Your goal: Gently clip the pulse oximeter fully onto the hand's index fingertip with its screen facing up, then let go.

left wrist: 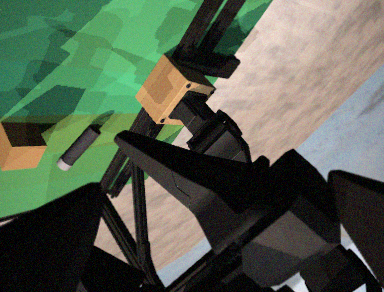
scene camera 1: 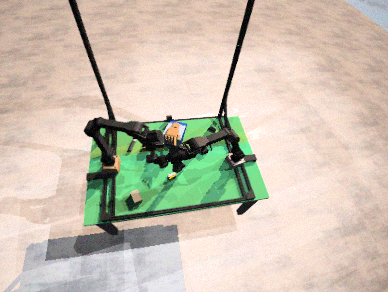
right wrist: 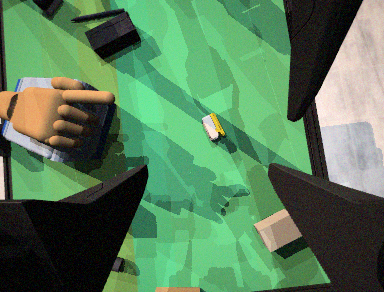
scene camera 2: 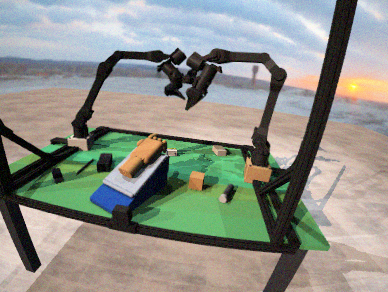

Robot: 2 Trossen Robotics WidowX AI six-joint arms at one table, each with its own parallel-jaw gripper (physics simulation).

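Places are measured from the left arm's base along level axes (x left, y ahead, z down), in metres.
Pixels of known places: left gripper, fingertip midpoint: (left wrist: 215,187); right gripper, fingertip midpoint: (left wrist: 81,189) (scene camera 1: 159,154) (right wrist: 207,169) (scene camera 2: 188,108); left arm's base at its link origin: (scene camera 1: 235,157) (scene camera 2: 80,136); right arm's base at its link origin: (left wrist: 187,105) (scene camera 1: 110,161) (scene camera 2: 258,163).
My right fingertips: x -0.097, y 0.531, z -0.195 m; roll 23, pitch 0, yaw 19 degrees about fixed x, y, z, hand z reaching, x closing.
For each thing: its top centre in the pictures, then the offset to it from my right fingertips. "*": a spot on its surface instead.
- small white-and-yellow pulse oximeter at its top centre: (right wrist: 213,125) (scene camera 2: 171,149) (scene camera 1: 172,175) dx +0.056, dy -0.059, dz +0.222 m
- sloped blue-and-grey support at a spot on its surface: (scene camera 2: 120,187) * dx -0.342, dy -0.225, dz +0.195 m
- black box at its top centre: (right wrist: 109,30) (scene camera 2: 104,158) dx -0.095, dy -0.348, dz +0.219 m
- pen at its top centre: (right wrist: 96,13) (scene camera 2: 84,165) dx -0.122, dy -0.428, dz +0.245 m
- small black block at its top centre: (scene camera 2: 56,170) dx -0.222, dy -0.499, dz +0.221 m
- orange block at its top centre: (left wrist: 25,158) (scene camera 2: 197,174) dx -0.227, dy +0.033, dz +0.204 m
- dark cylinder at its top centre: (left wrist: 82,153) (scene camera 2: 227,189) dx -0.286, dy +0.140, dz +0.226 m
- pale block at its top centre: (right wrist: 281,233) (scene camera 2: 219,148) (scene camera 1: 135,195) dx +0.114, dy +0.205, dz +0.224 m
The small white-and-yellow pulse oximeter (scene camera 1: 172,176) (scene camera 2: 172,152) (right wrist: 213,127) lies on the green table, apart from the hand; its screen cannot be made out. The tan hand (scene camera 2: 144,154) (right wrist: 40,112) rests on a sloped blue-and-grey support (scene camera 2: 120,187), its index finger (right wrist: 92,97) extended and bare. My right gripper (scene camera 2: 192,100) (right wrist: 207,169) is open and empty, high above the table. The oximeter shows beyond its fingertips in the right wrist view. My left gripper (scene camera 2: 175,93) is open and empty, high up and close beside the right one; they overlap in both scene views.
A black box (scene camera 2: 104,162) (right wrist: 113,36), a pen (scene camera 2: 85,166) and a small black block (scene camera 2: 57,174) lie left of the hand in scene camera 2. An orange block (scene camera 2: 197,180) (left wrist: 22,155), a dark cylinder (scene camera 2: 226,193) (left wrist: 79,146) and a pale block (scene camera 2: 219,150) (right wrist: 280,231) lie right.
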